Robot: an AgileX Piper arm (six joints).
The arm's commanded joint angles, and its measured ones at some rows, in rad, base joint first. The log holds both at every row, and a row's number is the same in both.
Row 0, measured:
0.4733 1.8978 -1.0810 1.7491 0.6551 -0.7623
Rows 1 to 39, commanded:
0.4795 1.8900 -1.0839 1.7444 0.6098 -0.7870
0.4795 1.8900 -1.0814 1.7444 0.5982 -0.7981
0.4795 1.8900 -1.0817 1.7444 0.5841 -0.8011
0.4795 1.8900 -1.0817 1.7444 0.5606 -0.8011
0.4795 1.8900 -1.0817 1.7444 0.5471 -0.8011
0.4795 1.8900 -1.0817 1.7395 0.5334 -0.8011
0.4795 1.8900 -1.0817 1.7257 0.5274 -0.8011
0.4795 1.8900 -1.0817 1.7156 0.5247 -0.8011
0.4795 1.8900 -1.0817 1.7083 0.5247 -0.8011
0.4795 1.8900 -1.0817 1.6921 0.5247 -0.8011
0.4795 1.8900 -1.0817 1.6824 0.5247 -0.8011
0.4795 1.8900 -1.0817 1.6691 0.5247 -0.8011
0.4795 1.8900 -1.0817 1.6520 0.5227 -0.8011
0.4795 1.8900 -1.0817 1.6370 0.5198 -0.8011
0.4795 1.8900 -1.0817 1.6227 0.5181 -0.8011
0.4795 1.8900 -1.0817 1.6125 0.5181 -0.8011
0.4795 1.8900 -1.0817 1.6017 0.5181 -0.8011
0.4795 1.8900 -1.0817 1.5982 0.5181 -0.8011
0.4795 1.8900 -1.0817 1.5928 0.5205 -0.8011
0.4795 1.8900 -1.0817 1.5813 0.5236 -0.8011
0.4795 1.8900 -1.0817 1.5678 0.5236 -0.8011
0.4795 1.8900 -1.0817 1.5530 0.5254 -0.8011
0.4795 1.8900 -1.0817 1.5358 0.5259 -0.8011
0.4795 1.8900 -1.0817 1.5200 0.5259 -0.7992
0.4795 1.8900 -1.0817 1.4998 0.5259 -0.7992
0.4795 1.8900 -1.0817 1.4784 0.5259 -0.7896
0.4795 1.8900 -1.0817 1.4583 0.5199 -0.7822
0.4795 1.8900 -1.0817 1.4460 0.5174 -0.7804
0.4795 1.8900 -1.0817 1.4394 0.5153 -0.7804
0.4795 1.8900 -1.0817 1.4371 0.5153 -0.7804
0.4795 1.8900 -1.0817 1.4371 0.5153 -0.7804
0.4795 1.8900 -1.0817 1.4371 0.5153 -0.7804
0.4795 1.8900 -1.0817 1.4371 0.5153 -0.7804
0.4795 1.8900 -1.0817 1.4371 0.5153 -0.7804
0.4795 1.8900 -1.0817 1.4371 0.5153 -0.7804
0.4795 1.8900 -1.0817 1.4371 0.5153 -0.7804
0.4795 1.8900 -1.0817 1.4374 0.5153 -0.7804
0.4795 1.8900 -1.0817 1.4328 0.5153 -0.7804
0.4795 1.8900 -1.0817 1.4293 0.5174 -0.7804
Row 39, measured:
0.4824 1.8920 -1.0847 1.5345 0.5493 -0.7416
